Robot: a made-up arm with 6 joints. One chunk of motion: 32 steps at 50 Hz.
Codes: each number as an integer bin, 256 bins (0 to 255) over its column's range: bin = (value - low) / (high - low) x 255, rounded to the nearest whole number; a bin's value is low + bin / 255 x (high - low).
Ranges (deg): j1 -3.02..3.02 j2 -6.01..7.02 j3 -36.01..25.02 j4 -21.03..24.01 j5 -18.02..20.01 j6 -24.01..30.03
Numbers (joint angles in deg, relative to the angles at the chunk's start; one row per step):
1: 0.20 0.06 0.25 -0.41 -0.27 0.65
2: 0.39 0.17 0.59 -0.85 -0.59 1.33
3: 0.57 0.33 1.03 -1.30 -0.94 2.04
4: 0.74 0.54 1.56 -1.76 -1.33 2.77
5: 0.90 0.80 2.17 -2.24 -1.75 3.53
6: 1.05 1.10 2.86 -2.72 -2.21 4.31
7: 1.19 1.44 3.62 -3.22 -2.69 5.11
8: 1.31 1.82 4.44 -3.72 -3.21 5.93
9: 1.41 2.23 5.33 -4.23 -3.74 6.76
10: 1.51 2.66 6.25 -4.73 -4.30 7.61
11: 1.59 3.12 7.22 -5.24 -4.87 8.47
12: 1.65 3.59 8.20 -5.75 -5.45 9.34
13: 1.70 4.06 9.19 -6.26 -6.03 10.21
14: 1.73 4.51 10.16 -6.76 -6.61 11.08
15: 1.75 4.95 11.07 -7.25 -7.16 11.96
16: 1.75 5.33 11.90 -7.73 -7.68 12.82
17: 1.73 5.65 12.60 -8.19 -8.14 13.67
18: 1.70 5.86 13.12 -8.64 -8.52 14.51
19: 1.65 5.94 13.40 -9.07 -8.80 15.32
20: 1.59 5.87 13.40 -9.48 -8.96 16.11
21: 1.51 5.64 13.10 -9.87 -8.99 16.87
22: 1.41 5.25 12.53 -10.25 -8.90 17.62
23: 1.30 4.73 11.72 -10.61 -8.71 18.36
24: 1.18 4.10 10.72 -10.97 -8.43 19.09
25: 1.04 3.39 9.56 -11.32 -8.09 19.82
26: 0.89 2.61 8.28 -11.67 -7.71 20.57
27: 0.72 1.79 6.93 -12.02 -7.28 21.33
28: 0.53 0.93 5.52 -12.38 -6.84 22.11
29: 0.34 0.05 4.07 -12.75 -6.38 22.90
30: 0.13 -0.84 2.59 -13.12 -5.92 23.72
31: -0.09 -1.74 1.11 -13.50 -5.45 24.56
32: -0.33 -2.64 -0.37 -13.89 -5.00 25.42
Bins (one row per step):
1: 136 119 152 117 119 116
2: 144 121 153 114 117 120
3: 152 124 155 112 115 123
4: 159 128 157 109 112 126
5: 165 133 160 106 109 130
6: 172 139 162 104 106 134
7: 178 146 166 101 103 137
8: 183 153 169 98 99 141
9: 187 161 173 95 96 145
10: 191 170 177 92 92 149
11: 195 179 181 89 88 153
12: 197 188 185 87 84 157
13: 199 197 189 84 80 161
14: 201 206 193 81 77 166
15: 201 214 197 78 73 170
16: 201 222 200 75 69 174
17: 201 228 203 73 66 178
18: 199 232 205 70 64 182
19: 197 234 206 68 62 186
20: 195 232 206 65 61 189
21: 191 228 205 63 61 193
22: 187 220 203 61 61 196
23: 182 210 199 59 62 200
24: 177 198 195 57 64 203
25: 171 184 190 55 67 207
26: 165 169 185 53 69 210
27: 158 153 179 51 72 214
28: 150 136 174 49 75 218
29: 142 119 167 47 78 221
30: 133 101 161 45 81 225
31: 124 84 155 43 84 229
32: 114 66 149 40 87 233

